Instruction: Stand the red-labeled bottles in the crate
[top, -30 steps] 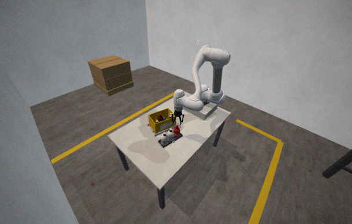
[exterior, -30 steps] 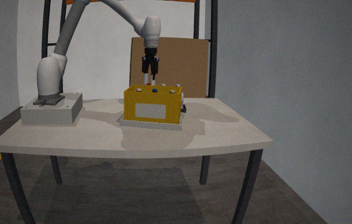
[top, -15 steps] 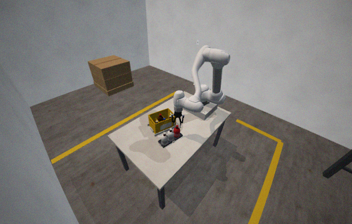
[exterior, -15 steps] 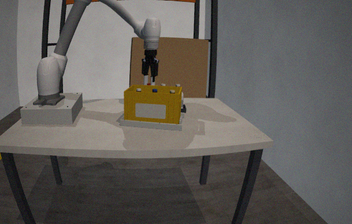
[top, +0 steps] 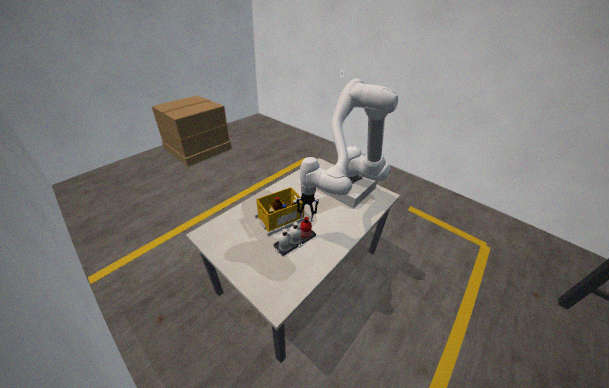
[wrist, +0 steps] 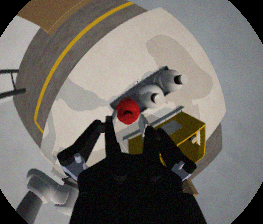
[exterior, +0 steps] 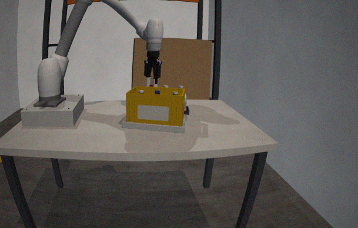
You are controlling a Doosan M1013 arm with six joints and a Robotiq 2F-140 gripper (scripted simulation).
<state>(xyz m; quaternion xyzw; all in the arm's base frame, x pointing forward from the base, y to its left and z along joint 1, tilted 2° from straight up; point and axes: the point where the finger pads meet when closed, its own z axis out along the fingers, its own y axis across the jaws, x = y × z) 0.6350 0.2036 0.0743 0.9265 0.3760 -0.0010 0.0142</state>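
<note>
Right now my hand is 9 cm above the red-labeled bottle. Also, from my hand: crate 23 cm to the right, 9 cm below, 4 cm ahead.
</note>
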